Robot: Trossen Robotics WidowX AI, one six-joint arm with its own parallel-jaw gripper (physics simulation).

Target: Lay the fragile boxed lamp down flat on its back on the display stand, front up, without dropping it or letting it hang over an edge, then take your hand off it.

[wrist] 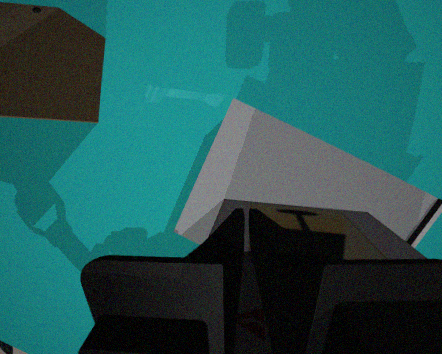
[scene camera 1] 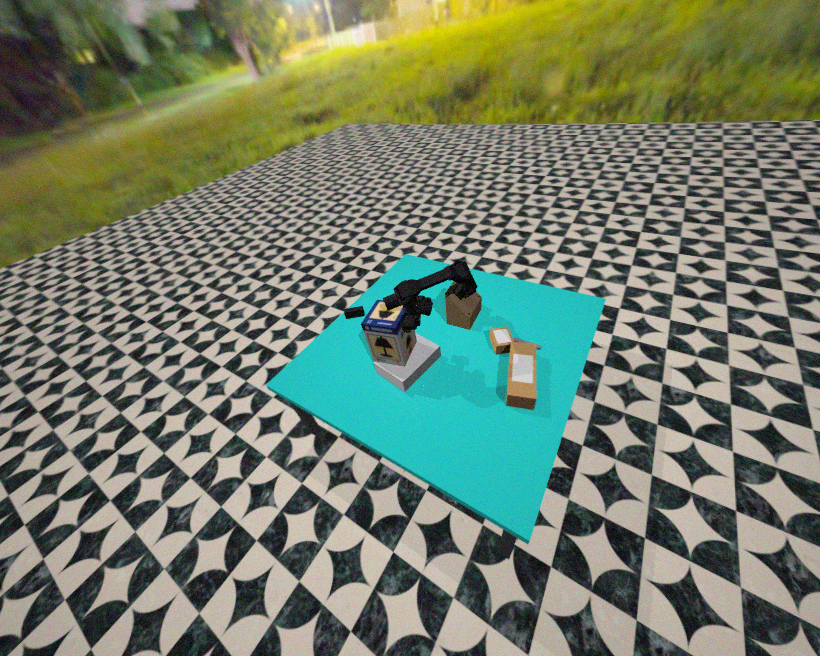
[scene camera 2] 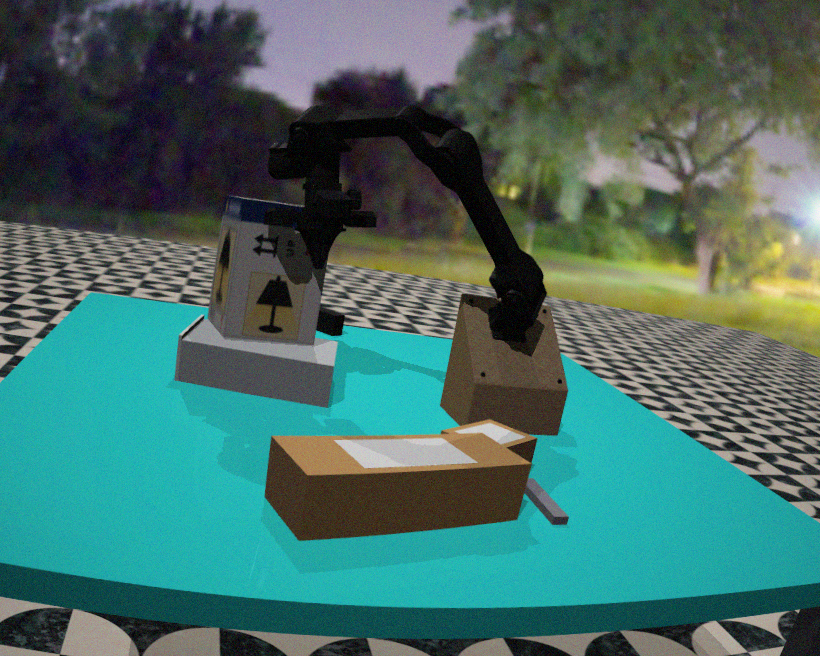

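Where they show: gripper, between the fingertips: [wrist: 245, 216] [scene camera 1: 419, 325] [scene camera 2: 318, 268]; arm's base, origin of its link: [scene camera 1: 458, 292] [scene camera 2: 506, 325].
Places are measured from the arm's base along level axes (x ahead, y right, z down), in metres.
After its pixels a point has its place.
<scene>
The boxed lamp [scene camera 1: 391, 345] {x 0.488, y 0.117, z -0.037 m} [scene camera 2: 239, 273] {x 0.470, y 0.079, z -0.019 m} [wrist: 361, 240] {x 0.443, y 0.081, z 0.021 m}, a white box with a blue top edge and lamp pictures, stands upright on its end on the display stand [scene camera 1: 422, 360] {x 0.416, y 0.016, z 0.098 m} [scene camera 2: 253, 372] {x 0.431, y 0.008, z 0.132 m} [wrist: 300, 160] {x 0.394, y 0.031, z 0.098 m}, a low grey block. In the second scene view it stands toward the stand's left part, turned slightly. My gripper [scene camera 2: 320, 263] {x 0.338, y 0.056, z -0.047 m} [wrist: 245, 216] {x 0.338, y 0.056, z -0.047 m} points down right beside the box's upper part. Its fingers are shut, with a thin gap and nothing seen between them. The arm hides part of the box's top and side. Whether the fingers touch the box cannot be told.
The arm's brown base block [scene camera 1: 463, 309] {x 0.068, y -0.051, z 0.048 m} [scene camera 2: 506, 407] {x 0.012, y -0.089, z 0.124 m} [wrist: 50, 75] {x 0.080, y -0.010, z 0.079 m} stands behind. A long brown carton [scene camera 1: 521, 391] {x 0.416, y -0.435, z 0.091 m} [scene camera 2: 396, 502] {x 0.318, y -0.471, z 0.129 m}, a small carton [scene camera 1: 501, 337] {x 0.132, y -0.270, z 0.110 m} [scene camera 2: 488, 433] {x 0.124, y -0.267, z 0.111 m} and a grey bar [scene camera 2: 547, 502] {x 0.080, y -0.401, z 0.159 m} lie on the turquoise table [scene camera 1: 444, 444] {x 0.717, y -0.223, z 0.170 m}. A small black block [scene camera 1: 354, 312] {x 0.215, y 0.564, z 0.132 m} [scene camera 2: 331, 322] {x 0.190, y 0.531, z 0.140 m} is beyond the stand.
</scene>
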